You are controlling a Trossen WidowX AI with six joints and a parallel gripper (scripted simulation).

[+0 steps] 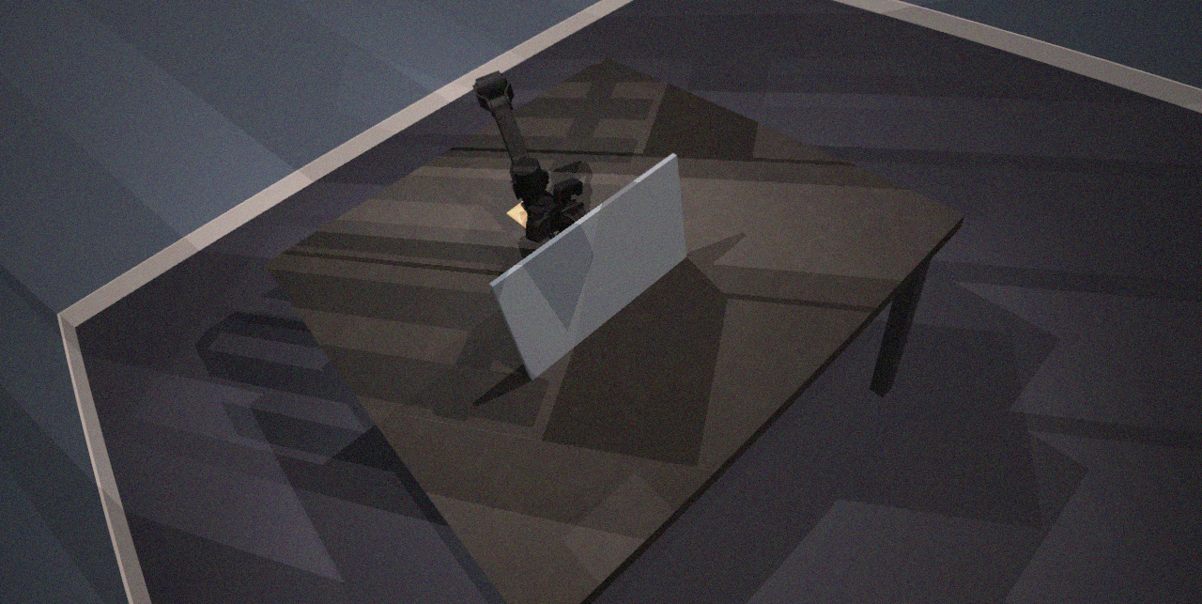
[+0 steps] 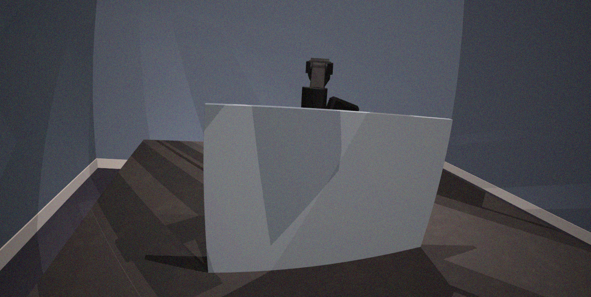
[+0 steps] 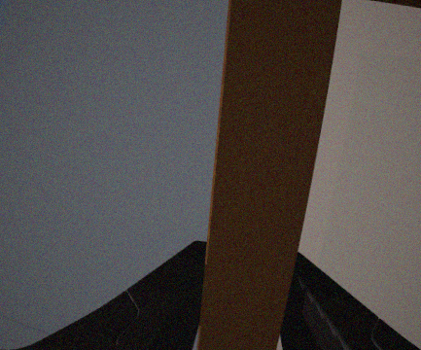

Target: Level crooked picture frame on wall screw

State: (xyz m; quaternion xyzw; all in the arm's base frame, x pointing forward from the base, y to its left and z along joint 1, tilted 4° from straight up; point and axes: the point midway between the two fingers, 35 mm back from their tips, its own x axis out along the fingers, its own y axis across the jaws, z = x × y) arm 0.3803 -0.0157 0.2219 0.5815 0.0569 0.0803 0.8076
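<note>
The wooden picture frame lies 10 mm ahead of my gripper tip, 20 mm to the right of it and 50 mm below it. Also, from my gripper tip: grey wall panel: 20 mm ahead, 60 mm below.
</note>
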